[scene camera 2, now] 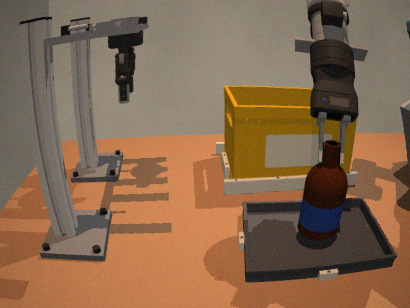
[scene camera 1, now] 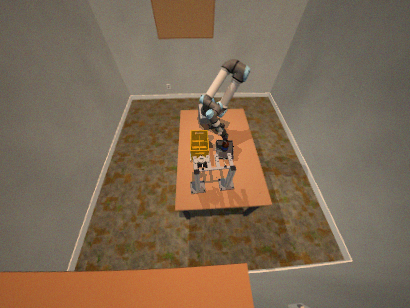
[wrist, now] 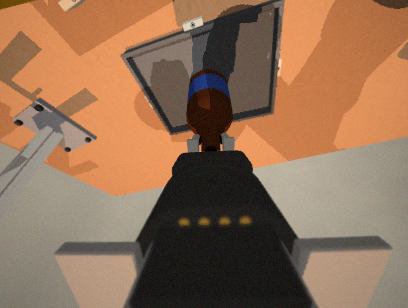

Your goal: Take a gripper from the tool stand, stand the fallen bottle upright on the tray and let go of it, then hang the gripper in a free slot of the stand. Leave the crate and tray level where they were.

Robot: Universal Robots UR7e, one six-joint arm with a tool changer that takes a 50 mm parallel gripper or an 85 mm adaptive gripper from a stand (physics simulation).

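Places are measured from the arm's base along level axes (x right, y back, z down), in metres.
Where they show: end effector, tool point: [scene camera 2: 330,41]; arm's base, origin of the base link: [scene camera 1: 207,110].
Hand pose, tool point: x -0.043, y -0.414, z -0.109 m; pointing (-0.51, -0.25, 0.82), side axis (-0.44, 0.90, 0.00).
Note:
Things, the pixels of their top centre, and the offset from my tool point. Level surfaces: height alone.
- brown bottle with a blue label, middle of its top: [wrist: 211,149] [scene camera 2: 332,142] [scene camera 1: 226,140] dz +0.145, dx -0.075, dy -0.036 m
- tray, middle of its top: [scene camera 2: 318,228] [wrist: 209,89] [scene camera 1: 224,148] dz +0.296, dx -0.076, dy -0.034 m
- yellow crate, middle of its top: [scene camera 2: 290,96] [scene camera 1: 199,139] dz +0.146, dx +0.202, dy +0.020 m
- table, its level: dz +0.322 m
The brown bottle with a blue label [scene camera 1: 225,145] [scene camera 2: 324,200] [wrist: 209,107] stands nearly upright over the tray [scene camera 2: 280,275] [wrist: 274,60], with a slight lean. A dark shadow lies under its base; whether the base touches the tray floor cannot be told. My gripper [scene camera 2: 332,155] [wrist: 210,144], on the arm, is shut on the bottle's neck, one finger on each side. The tool stand [scene camera 1: 198,182] [scene camera 2: 47,150] is at the left in scene camera 2. The yellow crate [scene camera 1: 200,153] [scene camera 2: 240,145] stands upright behind the tray.
Another gripper [scene camera 1: 202,164] [scene camera 2: 124,70] hangs from the stand's arm, high above the table [scene camera 1: 220,200] [scene camera 2: 185,250]. Small white blocks edge the crate and the tray. One base plate of the stand [wrist: 75,135] shows at the left in the wrist view.

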